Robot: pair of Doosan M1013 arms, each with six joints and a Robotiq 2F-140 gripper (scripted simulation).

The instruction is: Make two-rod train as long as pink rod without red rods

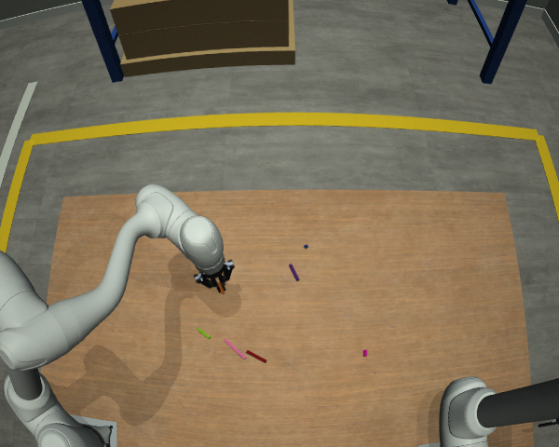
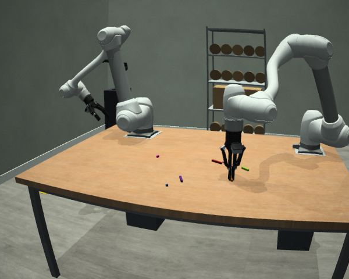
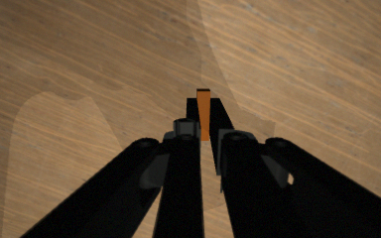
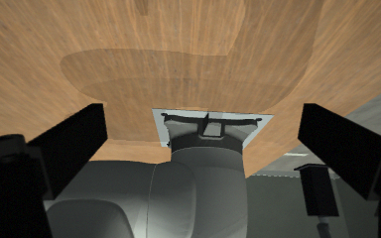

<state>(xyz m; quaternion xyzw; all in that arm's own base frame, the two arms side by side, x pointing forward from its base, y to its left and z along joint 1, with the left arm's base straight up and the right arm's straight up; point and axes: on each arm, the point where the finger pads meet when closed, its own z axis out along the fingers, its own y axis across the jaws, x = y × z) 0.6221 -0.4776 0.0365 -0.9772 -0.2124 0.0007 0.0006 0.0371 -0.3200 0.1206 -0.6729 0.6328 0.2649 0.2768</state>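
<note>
Right now the orange rod is 3 cm below my left hand. From my left hand the other things lie so: lime rod: 16 cm behind, 4 cm to the left, 3 cm below; then pink rod: 21 cm behind, 6 cm to the right, 3 cm below; then purple rod: 7 cm ahead, 23 cm to the right, 3 cm below.
</note>
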